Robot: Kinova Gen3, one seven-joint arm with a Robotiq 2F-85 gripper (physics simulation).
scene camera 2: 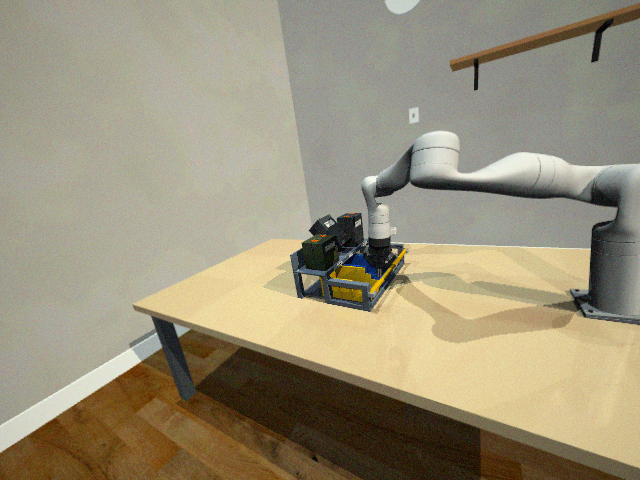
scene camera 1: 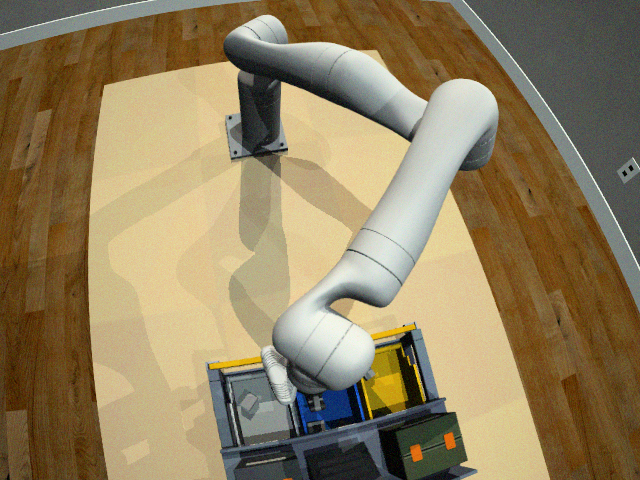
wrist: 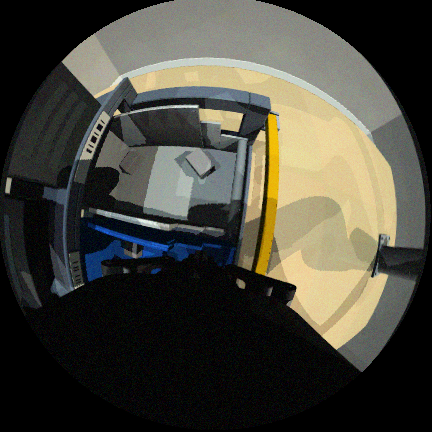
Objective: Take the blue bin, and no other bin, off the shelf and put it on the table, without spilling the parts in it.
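Seen in the pictures: gripper, fingertip midpoint: (wrist: 200, 258); arm's base, origin of the base link: (scene camera 2: 615, 305) (scene camera 1: 261, 131) (wrist: 382, 258).
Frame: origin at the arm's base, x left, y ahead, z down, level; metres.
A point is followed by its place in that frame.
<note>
The blue bin (scene camera 1: 339, 409) @(x 0.146, y 0.637, z 0.005 m) (scene camera 2: 358, 261) @(x 0.080, y 0.678, z -0.040 m) (wrist: 102, 255) @(x 0.136, y 0.710, z -0.015 m) sits in the middle slot of the low blue-grey shelf (scene camera 1: 216, 410) @(x -0.068, y 0.635, z -0.071 m) (scene camera 2: 298, 281) @(x 0.333, y 0.753, z -0.052 m) (wrist: 246, 160), between a grey bin (scene camera 1: 266, 421) @(x 0.011, y 0.655, z 0.005 m) (wrist: 169, 193) @(x 0.026, y 0.641, z 0.005 m) and a yellow bin (scene camera 1: 390, 386) @(x 0.247, y 0.600, z 0.005 m) (scene camera 2: 349, 277) @(x 0.188, y 0.646, z -0.025 m). A small grey part (wrist: 132, 250) @(x 0.106, y 0.662, z -0.010 m) lies in the blue bin. My gripper (scene camera 1: 315, 401) (scene camera 2: 379, 263) (wrist: 200, 258) @(x 0.087, y 0.581, z 0.004 m) points straight down into the blue bin near its front wall. Its fingers are shut with nothing between them. My wrist hides much of the blue bin from above.
A yellow bar (scene camera 1: 232, 363) @(x -0.042, y 0.551, z -0.052 m) (wrist: 271, 181) @(x -0.004, y 0.546, z -0.051 m) runs along the shelf's front edge. A green case (scene camera 1: 423, 440) @(x 0.234, y 0.696, z -0.183 m) (scene camera 2: 319, 251) @(x 0.291, y 0.673, z -0.156 m) and dark cases (scene camera 2: 350, 228) @(x 0.057, y 0.716, z -0.165 m) stand on the shelf's upper level behind the bins. The shelf stands on the tan table (scene camera 1: 151, 238) @(x -0.235, y 0.282, z 0.014 m) (scene camera 2: 461, 357) @(x 0.347, y 0.244, z 0.014 m). The arm's base (scene camera 1: 257, 138) @(x -0.006, y 0.047, z -0.027 m) is bolted to the table.
</note>
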